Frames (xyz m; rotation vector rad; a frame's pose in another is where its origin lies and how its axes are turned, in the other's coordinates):
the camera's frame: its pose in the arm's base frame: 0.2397 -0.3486 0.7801 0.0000 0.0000 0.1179
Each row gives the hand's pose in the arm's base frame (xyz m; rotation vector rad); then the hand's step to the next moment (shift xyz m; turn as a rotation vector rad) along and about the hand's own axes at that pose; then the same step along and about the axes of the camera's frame.
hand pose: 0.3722 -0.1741 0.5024 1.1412 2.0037 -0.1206
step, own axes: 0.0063 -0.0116 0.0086 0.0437 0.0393 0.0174
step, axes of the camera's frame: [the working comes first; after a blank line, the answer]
step, axes of the arm's base frame: -0.0053 -0.0063 -0.0134 0.0286 0.0450 -0.0302

-0.0060 -0.0057 -0.0134 0.0337 0.0414 -0.0302
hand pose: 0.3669 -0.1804 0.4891 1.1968 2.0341 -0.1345
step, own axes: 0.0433 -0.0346 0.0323 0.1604 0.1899 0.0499
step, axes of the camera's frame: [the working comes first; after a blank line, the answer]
step, axes of the arm's base frame: -0.0211 -0.0028 -0.0605 0.1330 0.1968 -0.0885

-0.0213 -0.0003 -0.0605 0.1553 0.1798 -0.0885
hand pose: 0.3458 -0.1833 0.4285 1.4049 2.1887 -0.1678
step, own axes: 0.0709 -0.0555 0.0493 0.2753 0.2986 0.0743
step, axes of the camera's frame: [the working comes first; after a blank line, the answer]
step, axes of the arm's base frame: -0.0533 0.0138 -0.0867 0.2003 0.3298 -0.1470

-0.0513 0.0200 -0.0867 0.2377 0.3039 -0.1470
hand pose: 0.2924 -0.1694 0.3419 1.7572 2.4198 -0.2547
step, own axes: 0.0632 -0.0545 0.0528 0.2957 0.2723 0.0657
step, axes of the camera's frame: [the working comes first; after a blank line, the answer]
step, axes of the arm's base frame: -0.0706 0.0306 -0.0619 0.1689 0.3426 -0.1415

-0.0665 0.0387 -0.0619 0.2080 0.3204 -0.1415
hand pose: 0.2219 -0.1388 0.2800 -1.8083 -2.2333 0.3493
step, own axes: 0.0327 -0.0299 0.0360 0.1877 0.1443 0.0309
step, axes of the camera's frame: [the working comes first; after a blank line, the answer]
step, axes of the arm's base frame: -0.0462 0.0248 -0.0225 0.0846 0.2120 -0.0700

-0.0430 0.0301 -0.0225 0.1089 0.2006 -0.0700
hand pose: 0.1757 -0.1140 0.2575 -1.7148 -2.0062 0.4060
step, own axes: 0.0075 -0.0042 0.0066 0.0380 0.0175 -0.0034
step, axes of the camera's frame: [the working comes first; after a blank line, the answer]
step, axes of the arm's base frame: -0.0078 0.0071 -0.0023 0.0123 0.0401 -0.0001

-0.0070 0.0080 -0.0023 0.0170 0.0384 -0.0001
